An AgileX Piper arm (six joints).
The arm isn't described. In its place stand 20 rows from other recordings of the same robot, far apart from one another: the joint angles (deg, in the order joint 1, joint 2, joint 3, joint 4, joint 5, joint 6), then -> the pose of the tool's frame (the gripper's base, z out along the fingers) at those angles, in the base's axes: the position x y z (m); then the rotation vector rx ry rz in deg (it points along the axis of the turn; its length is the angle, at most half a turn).
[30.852 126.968 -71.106 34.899 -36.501 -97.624] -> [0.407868 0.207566 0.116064 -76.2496 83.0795 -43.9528]
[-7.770 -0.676 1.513 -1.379 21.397 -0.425] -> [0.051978 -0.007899 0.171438 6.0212 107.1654 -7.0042]
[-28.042 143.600 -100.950 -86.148 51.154 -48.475] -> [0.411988 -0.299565 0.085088 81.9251 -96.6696 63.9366]
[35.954 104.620 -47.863 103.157 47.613 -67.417] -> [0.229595 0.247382 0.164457 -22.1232 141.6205 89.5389]
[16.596 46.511 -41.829 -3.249 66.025 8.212] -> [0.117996 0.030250 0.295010 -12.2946 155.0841 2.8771]
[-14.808 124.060 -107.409 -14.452 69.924 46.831] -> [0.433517 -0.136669 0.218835 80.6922 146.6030 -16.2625]
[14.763 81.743 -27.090 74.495 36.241 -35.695] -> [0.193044 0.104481 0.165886 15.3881 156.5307 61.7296]
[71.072 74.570 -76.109 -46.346 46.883 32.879] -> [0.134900 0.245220 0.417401 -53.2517 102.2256 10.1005]
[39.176 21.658 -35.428 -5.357 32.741 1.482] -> [0.057455 0.040892 0.342827 -35.8208 98.5865 22.9652]
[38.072 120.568 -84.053 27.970 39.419 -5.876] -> [0.326025 0.289805 0.153915 -35.6414 160.0074 37.1205]
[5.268 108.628 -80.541 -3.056 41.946 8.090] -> [0.403111 0.033912 0.217736 1.3532 154.9147 0.5691]
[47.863 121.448 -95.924 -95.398 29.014 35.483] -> [0.367232 0.340401 0.252418 -74.4548 78.2073 -35.8262]
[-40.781 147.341 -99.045 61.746 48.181 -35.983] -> [0.401195 -0.267178 0.021938 60.4502 133.1572 47.8899]
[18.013 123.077 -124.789 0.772 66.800 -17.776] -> [0.454529 0.148984 0.310812 -45.9745 142.8751 1.1187]
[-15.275 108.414 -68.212 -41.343 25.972 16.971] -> [0.372181 -0.128932 0.180536 -1.0487 148.5113 -35.3900]
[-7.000 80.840 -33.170 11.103 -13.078 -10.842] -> [0.268788 -0.036998 0.208922 8.8114 119.6048 -6.8623]
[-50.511 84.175 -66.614 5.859 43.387 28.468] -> [0.202257 -0.235419 0.299692 95.5372 109.8904 -1.8713]
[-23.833 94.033 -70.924 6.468 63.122 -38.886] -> [0.294184 -0.119957 0.255481 -18.5441 168.3910 0.8171]
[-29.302 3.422 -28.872 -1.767 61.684 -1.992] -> [0.001605 -0.003733 0.277261 28.9414 118.9582 -20.6776]
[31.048 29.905 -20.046 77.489 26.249 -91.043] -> [0.071188 0.088717 0.282314 -56.4766 85.0028 34.1410]
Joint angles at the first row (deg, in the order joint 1, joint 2, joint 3, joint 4, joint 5, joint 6):
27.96 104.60 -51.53 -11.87 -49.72 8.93
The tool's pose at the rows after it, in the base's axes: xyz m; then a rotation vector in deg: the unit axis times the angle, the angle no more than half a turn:
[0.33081 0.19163 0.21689 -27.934 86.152 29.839]
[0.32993 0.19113 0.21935 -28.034 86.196 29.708]
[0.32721 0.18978 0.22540 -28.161 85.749 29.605]
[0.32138 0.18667 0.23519 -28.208 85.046 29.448]
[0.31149 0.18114 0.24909 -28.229 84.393 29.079]
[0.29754 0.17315 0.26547 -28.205 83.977 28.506]
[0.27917 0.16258 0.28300 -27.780 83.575 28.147]
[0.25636 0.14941 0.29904 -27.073 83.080 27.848]
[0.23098 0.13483 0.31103 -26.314 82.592 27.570]
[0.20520 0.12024 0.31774 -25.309 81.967 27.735]
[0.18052 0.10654 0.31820 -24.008 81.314 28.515]
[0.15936 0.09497 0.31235 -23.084 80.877 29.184]
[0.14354 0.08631 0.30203 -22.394 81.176 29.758]
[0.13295 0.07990 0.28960 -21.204 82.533 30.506]
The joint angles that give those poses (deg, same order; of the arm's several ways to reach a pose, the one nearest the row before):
27.95 104.41 -51.53 -11.87 -49.29 8.93
27.96 103.87 -51.49 -11.95 -48.73 8.93
27.96 102.61 -51.20 -12.13 -48.14 8.93
27.96 100.29 -50.38 -12.29 -47.29 8.93
27.95 96.60 -48.98 -12.43 -45.58 8.93
27.96 91.67 -47.09 -12.55 -42.90 8.99
27.95 85.62 -44.67 -12.65 -39.75 9.47
27.96 78.64 -41.61 -12.60 -36.46 10.01
27.96 71.21 -38.11 -12.55 -33.16 10.54
27.95 63.88 -34.33 -12.54 -30.48 11.42
27.96 56.97 -30.19 -12.52 -28.73 12.76
27.95 51.04 -25.91 -12.51 -27.78 13.76
27.95 46.55 -21.90 -12.43 -27.23 14.58
27.95 43.49 -18.43 -11.68 -26.64 15.39

